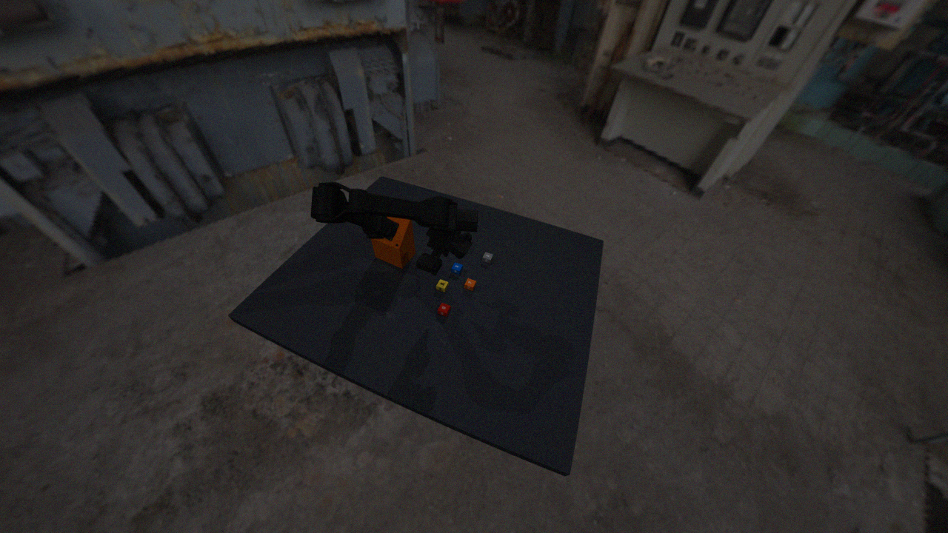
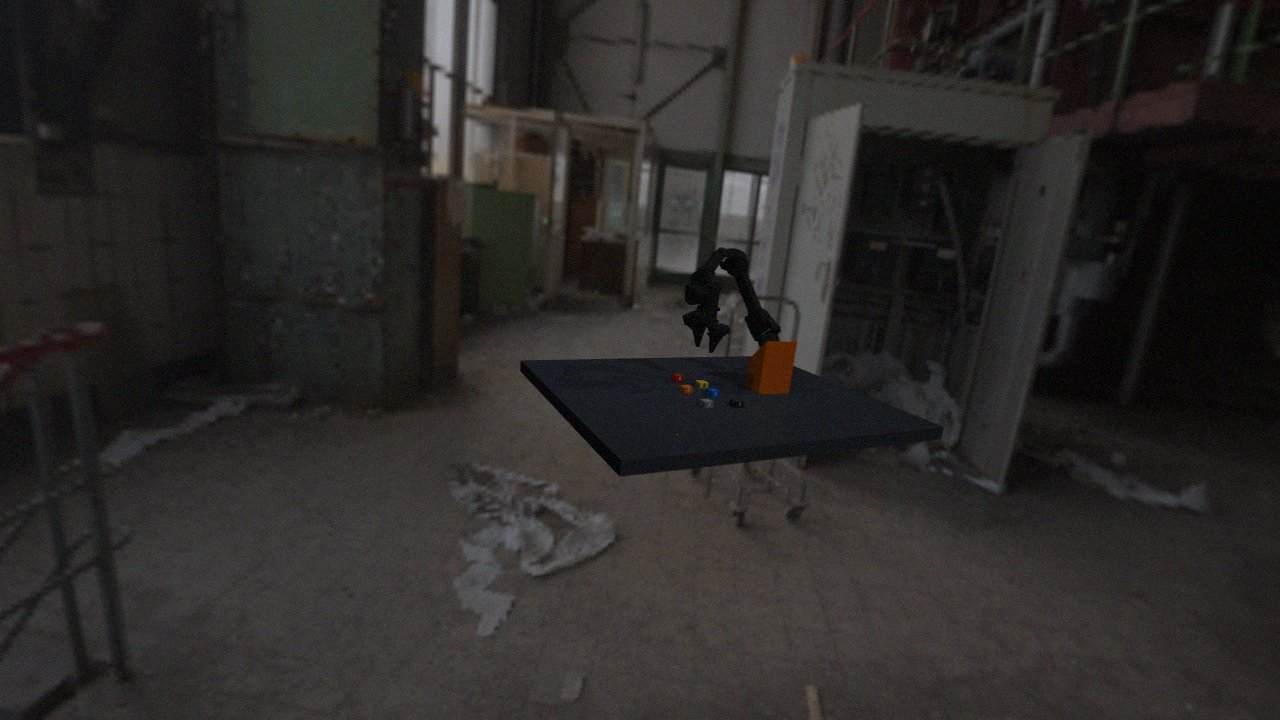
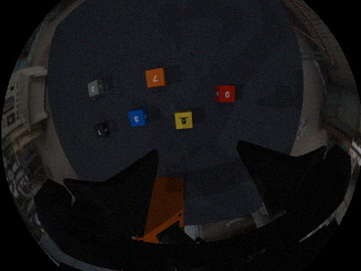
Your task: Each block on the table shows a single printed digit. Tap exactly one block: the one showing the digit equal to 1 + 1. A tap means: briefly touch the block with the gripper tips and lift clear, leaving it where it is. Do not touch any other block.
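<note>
Now: the grey block 210 mm to the left of my gripper tip, 120 mm below it and 70 mm ahead of it. Also, from my gripper tip: yellow block 120 mm below, 10 mm to the left; then red block 120 mm below, 70 mm to the right, 60 mm ahead; then orange block 120 mm below, 80 mm ahead, 70 mm to the left.
</note>
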